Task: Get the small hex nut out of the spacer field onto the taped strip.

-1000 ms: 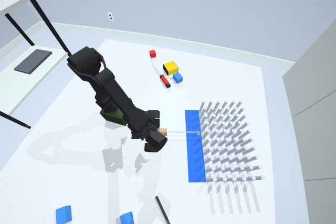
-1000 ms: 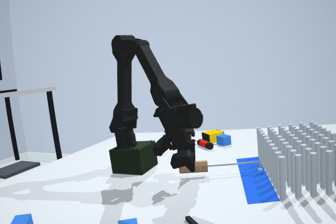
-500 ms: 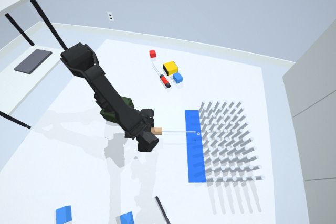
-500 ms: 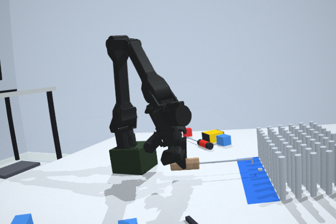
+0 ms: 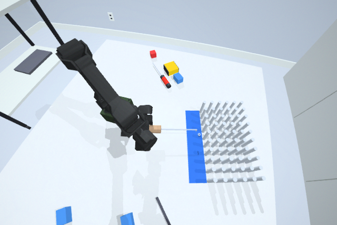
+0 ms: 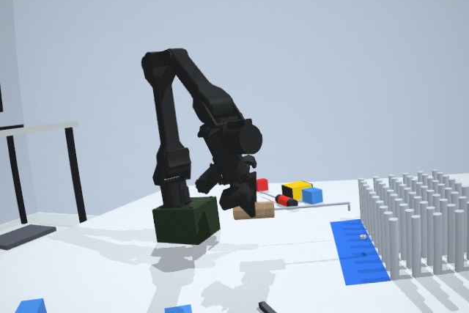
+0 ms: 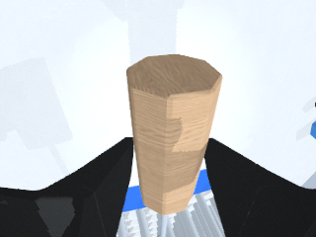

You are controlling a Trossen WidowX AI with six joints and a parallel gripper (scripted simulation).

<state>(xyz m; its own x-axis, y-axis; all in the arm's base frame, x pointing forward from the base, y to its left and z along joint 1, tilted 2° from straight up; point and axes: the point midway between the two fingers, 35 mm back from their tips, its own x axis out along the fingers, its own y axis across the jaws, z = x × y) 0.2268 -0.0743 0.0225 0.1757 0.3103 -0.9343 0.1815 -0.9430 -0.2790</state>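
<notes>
The wooden-handled tool is 100 mm ahead of my gripper tip and 20 mm to the left of it. The rest, counted from my gripper tip: hex nut 230 mm ahead, 80 mm below, 50 mm to the left; blue taped strip 220 mm ahead, 90 mm below, 10 mm to the left; yellow block 480 mm to the left, 70 mm below.
</notes>
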